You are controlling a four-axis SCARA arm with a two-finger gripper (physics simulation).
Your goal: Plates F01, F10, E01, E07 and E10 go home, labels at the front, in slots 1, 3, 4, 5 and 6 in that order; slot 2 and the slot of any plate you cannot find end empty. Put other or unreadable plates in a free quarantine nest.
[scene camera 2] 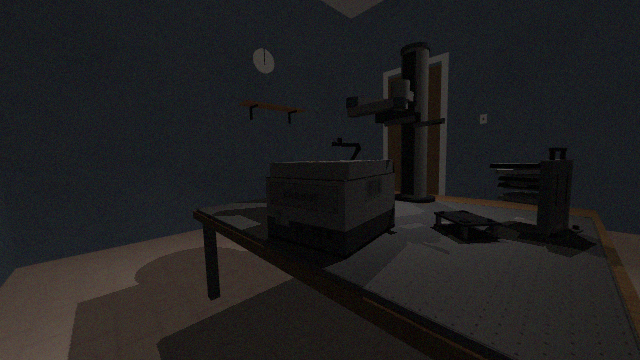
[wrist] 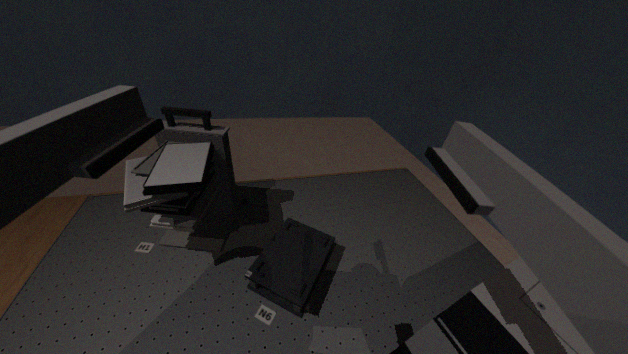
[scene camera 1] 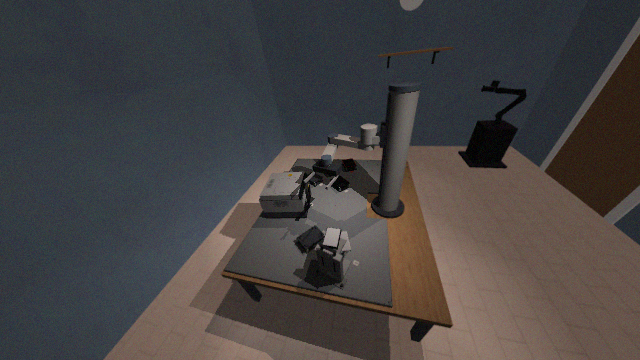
Scene:
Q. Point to a perforated tabletop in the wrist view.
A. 400, 258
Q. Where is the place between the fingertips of the gripper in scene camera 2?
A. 429, 119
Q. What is the gripper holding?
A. Nothing.

